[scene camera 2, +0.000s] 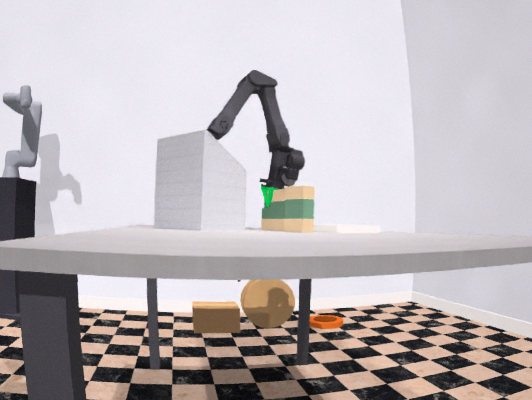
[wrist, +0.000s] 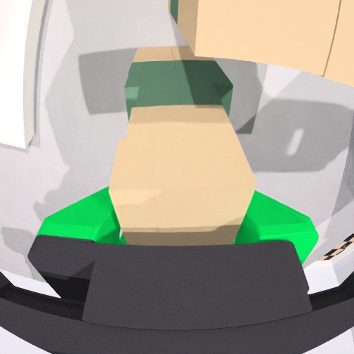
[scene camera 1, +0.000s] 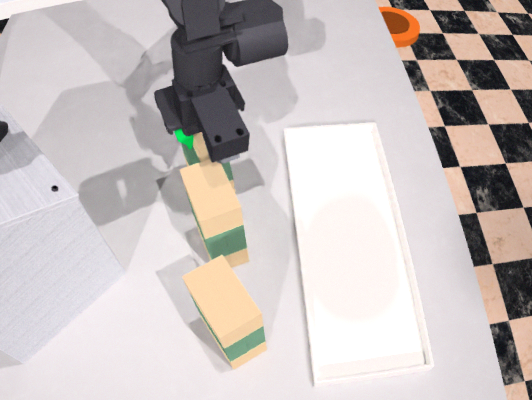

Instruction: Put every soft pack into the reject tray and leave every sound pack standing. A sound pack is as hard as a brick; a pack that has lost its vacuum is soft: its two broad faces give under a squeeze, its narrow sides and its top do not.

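Pixels of known places: gripper, fingertip midpoint: point(scene camera 2: 271, 207); arm's base, link origin: point(scene camera 2: 201, 154).
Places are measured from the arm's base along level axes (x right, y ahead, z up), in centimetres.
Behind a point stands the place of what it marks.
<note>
Three tan packs with green bands stand in a row. My gripper point(scene camera 1: 207, 150) @[x -17.4, y 24.9, z -16.4 cm] point(scene camera 2: 276, 200) @[x -17.4, y 24.9, z -16.4 cm] point(wrist: 176, 174) is shut on the back pack point(scene camera 1: 200, 147) @[x -12.1, y 26.4, z -11.4 cm] point(scene camera 2: 267, 214) @[x -15.0, y 23.3, z -19.0 cm] point(wrist: 180, 155), with green fingers against its two broad faces. In the wrist view these faces look pressed in: the pack is narrow by the fingers and its outline steps and bulges at the green band. It stands on the table. The middle pack point(scene camera 1: 212, 197) @[x -4.2, y 29.1, z -10.6 cm] point(wrist: 265, 30) and the front pack point(scene camera 1: 222, 295) @[x 7.8, y 31.6, z -10.7 cm] point(scene camera 2: 299, 210) @[x 11.3, y 30.9, z -18.1 cm] stand upright, apart from the fingers. The white reject tray point(scene camera 1: 372, 371) @[x 12.1, y 49.2, z -24.4 cm] point(scene camera 2: 357, 229) @[x 13.1, y 48.8, z -23.7 cm] point(wrist: 32, 85) lies beside the row. One finger is hidden in both scene views.
A large grey block point(scene camera 1: 60, 265) @[x 4.9, y 11.1, z -12.8 cm] point(scene camera 2: 180, 185) @[x 9.3, y -5.2, z -11.2 cm] stands on the table point(scene camera 1: 125, 340) @[x 9.9, y 16.9, z -24.7 cm] point(scene camera 2: 250, 265) @[x 97.7, y 13.5, z -25.4 cm] on the other side of the row from the tray. The middle pack is close to the gripper. An orange ring point(scene camera 1: 412, 35) point(scene camera 2: 326, 326) lies on the floor.
</note>
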